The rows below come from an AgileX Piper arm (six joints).
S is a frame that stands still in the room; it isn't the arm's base.
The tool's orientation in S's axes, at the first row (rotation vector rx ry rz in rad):
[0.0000, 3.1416, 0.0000]
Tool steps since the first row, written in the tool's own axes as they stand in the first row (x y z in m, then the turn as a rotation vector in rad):
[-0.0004, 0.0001, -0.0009, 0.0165, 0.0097, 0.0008]
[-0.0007, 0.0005, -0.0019, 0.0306, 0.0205, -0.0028]
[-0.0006, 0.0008, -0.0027, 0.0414, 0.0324, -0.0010]
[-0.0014, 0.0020, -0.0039, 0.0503, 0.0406, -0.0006]
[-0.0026, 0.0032, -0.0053, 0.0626, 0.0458, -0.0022]
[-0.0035, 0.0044, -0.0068, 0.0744, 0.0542, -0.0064]
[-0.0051, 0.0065, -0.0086, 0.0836, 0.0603, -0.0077]
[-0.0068, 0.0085, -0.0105, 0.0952, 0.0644, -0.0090]
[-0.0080, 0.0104, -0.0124, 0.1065, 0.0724, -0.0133]
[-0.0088, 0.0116, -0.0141, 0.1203, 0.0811, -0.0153]
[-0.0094, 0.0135, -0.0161, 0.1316, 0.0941, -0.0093]
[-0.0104, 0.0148, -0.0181, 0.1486, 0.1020, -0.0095]
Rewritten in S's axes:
[0.0004, 0.0001, 0.0009, -0.0165, 0.0097, -0.0008]
[0.0007, 0.0005, 0.0019, -0.0306, 0.0205, 0.0028]
[0.0006, 0.0008, 0.0027, -0.0414, 0.0324, 0.0010]
[0.0014, 0.0020, 0.0039, -0.0503, 0.0406, 0.0006]
[0.0026, 0.0032, 0.0053, -0.0626, 0.0458, 0.0022]
[0.0035, 0.0044, 0.0068, -0.0744, 0.0542, 0.0064]
[0.0051, 0.0065, 0.0086, -0.0836, 0.0603, 0.0077]
[0.0068, 0.0085, 0.0105, -0.0952, 0.0644, 0.0090]
[0.0080, 0.0104, 0.0124, -0.1065, 0.0724, 0.0133]
[0.0088, 0.0116, 0.0141, -0.1203, 0.0811, 0.0153]
[0.0094, 0.0135, 0.0161, -0.1316, 0.0941, 0.0093]
[0.0104, 0.0148, 0.0181, -0.1486, 0.1020, 0.0095]

